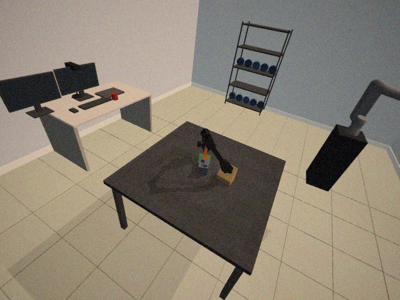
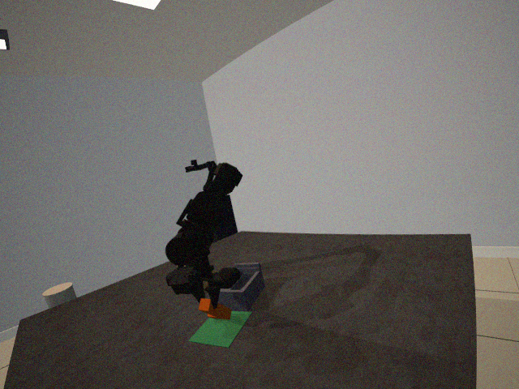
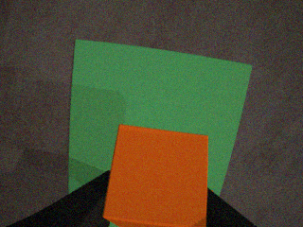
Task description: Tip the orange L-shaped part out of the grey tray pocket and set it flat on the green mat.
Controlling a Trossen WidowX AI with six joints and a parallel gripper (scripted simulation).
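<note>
The orange L-shaped part is 3 cm to the left of my gripper tip, 3 cm below it and 2 cm behind it. The rest, counted from my gripper tip: green mat (9 cm below, 2 cm to the left, 1 cm behind).
</note>
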